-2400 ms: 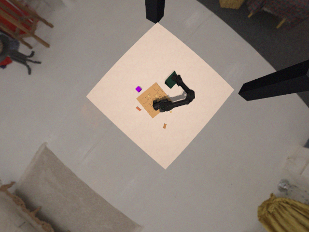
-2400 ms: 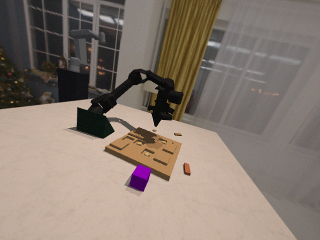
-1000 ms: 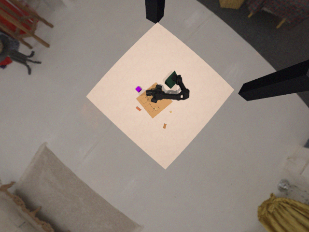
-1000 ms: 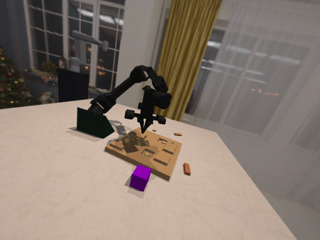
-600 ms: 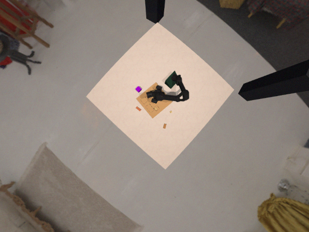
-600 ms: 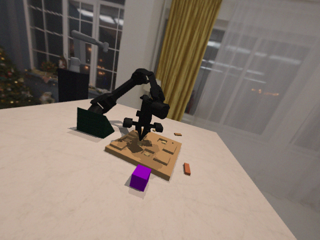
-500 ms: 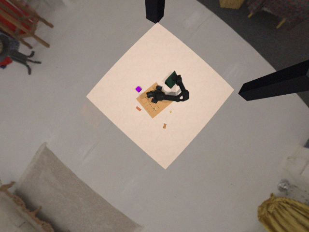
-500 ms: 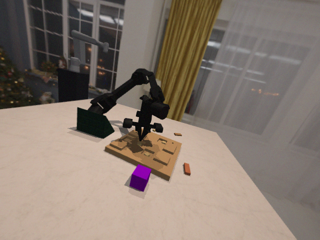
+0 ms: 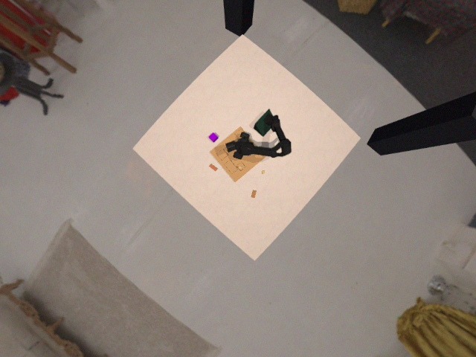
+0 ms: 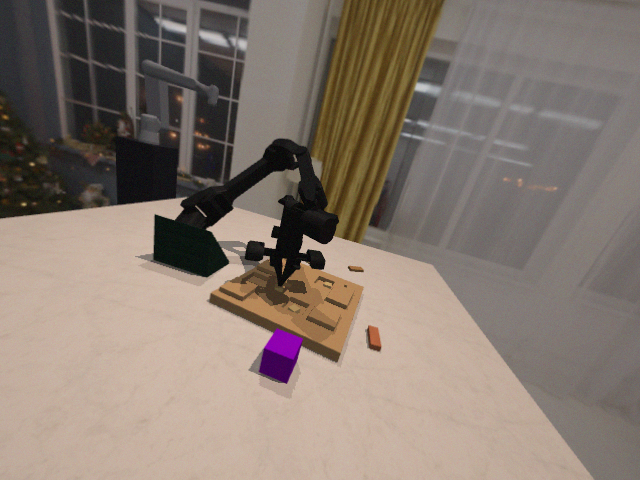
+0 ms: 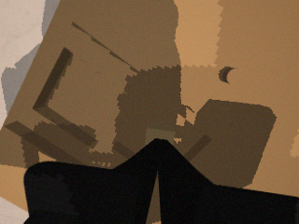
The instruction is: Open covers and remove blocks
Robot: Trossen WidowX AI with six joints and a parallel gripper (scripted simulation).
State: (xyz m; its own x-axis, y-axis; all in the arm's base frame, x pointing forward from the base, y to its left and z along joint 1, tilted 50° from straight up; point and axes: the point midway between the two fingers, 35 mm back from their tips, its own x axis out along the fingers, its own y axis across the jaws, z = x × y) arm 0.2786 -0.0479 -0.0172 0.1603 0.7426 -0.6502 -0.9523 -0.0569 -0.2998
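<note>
Right now my gripper tip is 40 mm short of the tan puzzle board and 10 mm to the left of it. Round my gripper tip: purple cube (50 mm ahead, 210 mm to the right); orange block (240 mm ahead, 90 mm to the right, 20 mm below).
</note>
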